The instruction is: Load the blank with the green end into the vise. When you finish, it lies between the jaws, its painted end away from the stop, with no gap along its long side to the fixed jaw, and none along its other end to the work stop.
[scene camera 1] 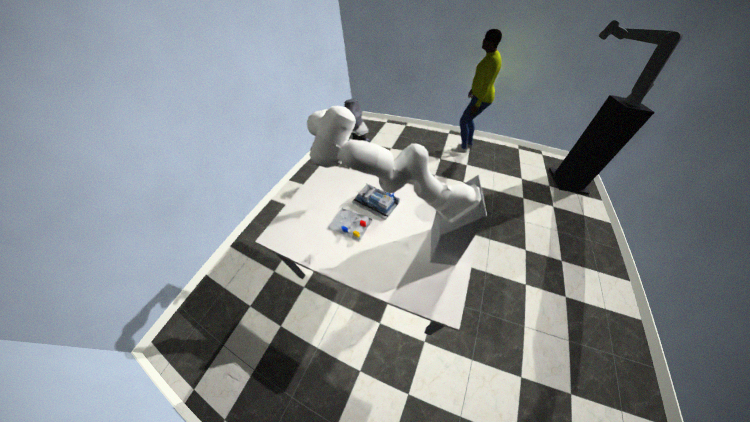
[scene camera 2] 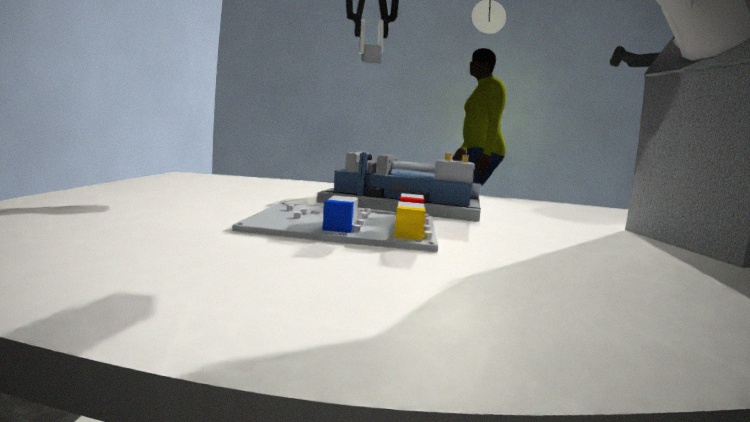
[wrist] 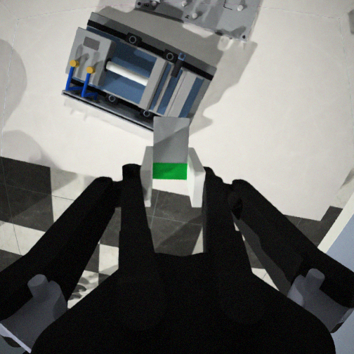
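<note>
My gripper point(scene camera 2: 371, 35) point(wrist: 169, 160) is shut on the blank with the green end point(scene camera 2: 371, 53) point(wrist: 171, 142), a grey block with its green end nearest the palm in the wrist view. It hangs high in the air, level with the top of scene camera 2's view. The blue-grey vise point(scene camera 1: 375, 199) point(scene camera 2: 414, 187) point(wrist: 135, 62) stands on the table, lower down. Its jaws are apart, with a blue upright piece point(scene camera 2: 362, 173) point(wrist: 178, 65) by them. In the wrist view the blank overlaps the vise's near edge. In scene camera 1 the arm hides gripper and blank.
A grey pin plate point(scene camera 1: 343, 219) point(scene camera 2: 272, 220) point(wrist: 220, 20) lies beside the vise, opposite my gripper's side. It carries blanks with blue point(scene camera 1: 344, 229) point(scene camera 2: 338, 215), yellow point(scene camera 1: 356, 234) point(scene camera 2: 410, 221) and red point(scene camera 1: 362, 223) point(scene camera 2: 411, 198) ends. A person point(scene camera 1: 485, 78) point(scene camera 2: 485, 112) stands behind the table.
</note>
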